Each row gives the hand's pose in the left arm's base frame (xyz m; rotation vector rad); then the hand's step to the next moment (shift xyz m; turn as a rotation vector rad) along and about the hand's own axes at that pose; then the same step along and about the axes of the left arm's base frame.
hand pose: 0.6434 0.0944 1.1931 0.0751 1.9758 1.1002
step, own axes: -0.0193 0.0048 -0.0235 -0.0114 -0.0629 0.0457
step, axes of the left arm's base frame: -0.0057 -0.0210 0.0218 0.0598 -0.0126 -0.0494
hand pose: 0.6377 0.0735 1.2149 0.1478 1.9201 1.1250
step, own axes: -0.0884 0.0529 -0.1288 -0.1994 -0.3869 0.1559
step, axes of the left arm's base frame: -0.0573 -0.0960 0.1213 0.3539 -0.2222 -0.1979
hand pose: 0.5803 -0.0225 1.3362 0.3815 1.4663 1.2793
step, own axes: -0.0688 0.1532 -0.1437 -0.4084 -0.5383 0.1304
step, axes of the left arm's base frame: -0.1584 -0.0691 0.1378 0.4644 -0.4552 -0.2251
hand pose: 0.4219 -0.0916 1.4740 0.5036 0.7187 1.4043
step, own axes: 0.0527 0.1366 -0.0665 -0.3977 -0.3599 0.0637
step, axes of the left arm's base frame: -0.1424 0.0620 0.0417 0.2918 -0.4298 -0.1478
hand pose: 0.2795 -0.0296 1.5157 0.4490 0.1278 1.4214
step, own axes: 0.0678 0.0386 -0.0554 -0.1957 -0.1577 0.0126
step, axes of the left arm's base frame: -0.0443 0.0814 -0.0238 0.1191 -0.2057 -0.0825
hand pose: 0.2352 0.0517 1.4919 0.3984 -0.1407 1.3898
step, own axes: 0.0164 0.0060 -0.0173 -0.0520 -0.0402 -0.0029
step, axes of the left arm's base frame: -0.0052 0.0221 -0.0095 0.0292 -0.0522 -0.0274
